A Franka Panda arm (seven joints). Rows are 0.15 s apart.
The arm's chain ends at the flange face. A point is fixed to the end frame.
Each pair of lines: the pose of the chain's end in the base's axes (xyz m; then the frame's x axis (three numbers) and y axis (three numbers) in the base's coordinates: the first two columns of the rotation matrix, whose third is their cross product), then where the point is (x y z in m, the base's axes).
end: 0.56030 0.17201 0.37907 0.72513 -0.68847 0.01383 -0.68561 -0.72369 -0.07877
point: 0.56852 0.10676 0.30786
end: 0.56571 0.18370 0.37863 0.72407 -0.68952 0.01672 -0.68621 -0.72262 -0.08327
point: 0.57421 0.11852 0.30738
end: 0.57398 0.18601 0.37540 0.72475 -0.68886 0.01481 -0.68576 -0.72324 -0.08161
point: 0.58236 0.12085 0.30412
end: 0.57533 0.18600 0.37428 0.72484 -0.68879 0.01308 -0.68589 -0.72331 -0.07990
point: 0.58354 0.12084 0.30299
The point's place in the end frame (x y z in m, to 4 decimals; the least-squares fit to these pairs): 0.0499 0.0472 0.0684
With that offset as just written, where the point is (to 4 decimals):
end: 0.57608 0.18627 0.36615 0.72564 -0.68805 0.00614 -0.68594 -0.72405 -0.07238
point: 0.5836 0.1211 0.2948
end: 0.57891 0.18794 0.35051 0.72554 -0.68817 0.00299 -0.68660 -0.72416 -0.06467
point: 0.5859 0.1225 0.2794
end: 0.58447 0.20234 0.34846 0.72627 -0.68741 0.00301 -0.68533 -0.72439 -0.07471
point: 0.5920 0.1374 0.2769
